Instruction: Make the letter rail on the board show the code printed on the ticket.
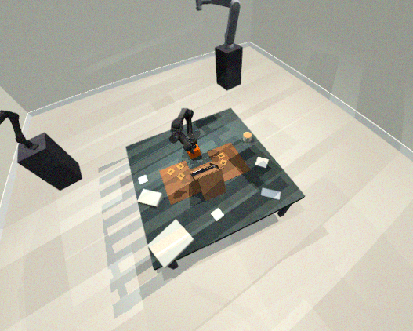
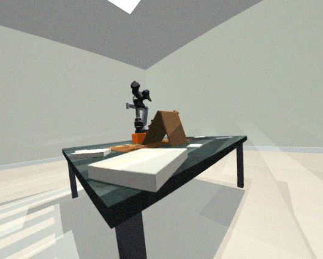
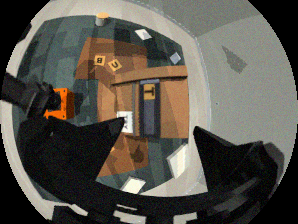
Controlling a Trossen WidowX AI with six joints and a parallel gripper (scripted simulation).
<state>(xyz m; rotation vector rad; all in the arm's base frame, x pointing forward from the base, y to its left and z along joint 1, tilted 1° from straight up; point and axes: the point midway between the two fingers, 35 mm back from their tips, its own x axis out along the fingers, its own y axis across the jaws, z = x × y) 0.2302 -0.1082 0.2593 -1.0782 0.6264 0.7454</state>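
Right now my gripper tip is 33 cm above the yellow letter tile, 26 cm to the right of it and 2 cm short of it. From my gripper tip the other things lie so: flat white slab 48 cm to the right, 32 cm below, 5 cm behind; mat 33 cm below, 7 cm to the left, 5 cm behind; white ticket 24 cm below, 3 cm to the right, 2 cm ahead.
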